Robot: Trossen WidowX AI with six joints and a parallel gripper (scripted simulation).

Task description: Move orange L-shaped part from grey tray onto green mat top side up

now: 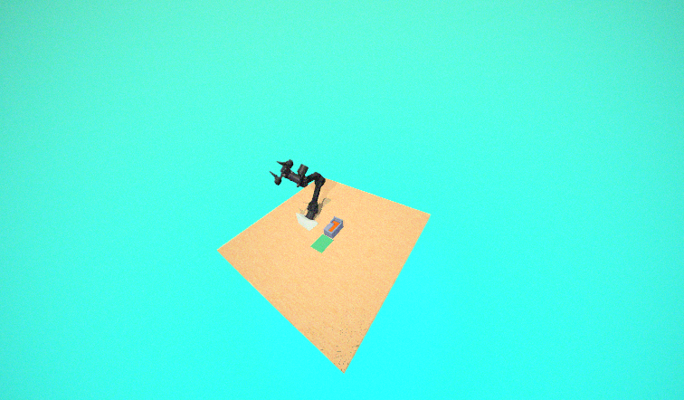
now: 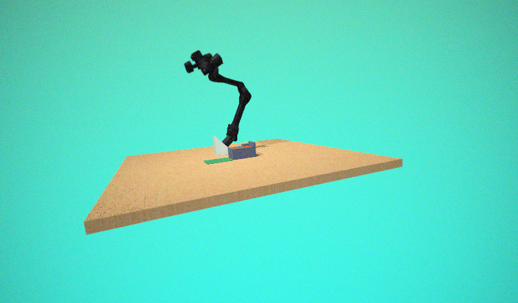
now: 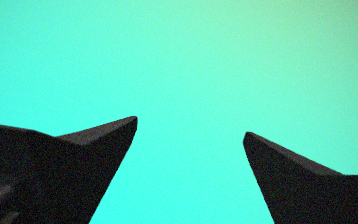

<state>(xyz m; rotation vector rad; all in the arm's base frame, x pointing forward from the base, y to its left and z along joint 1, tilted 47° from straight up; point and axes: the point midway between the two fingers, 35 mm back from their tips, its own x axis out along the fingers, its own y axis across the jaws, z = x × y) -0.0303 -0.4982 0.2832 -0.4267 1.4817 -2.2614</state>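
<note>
Now: the orange L-shaped part 270 mm ahead of my gripper tip, 210 mm to the left of it and 580 mm below it. Round my gripper tip: green mat: 280 mm ahead, 50 mm to the left, 640 mm below.
</note>
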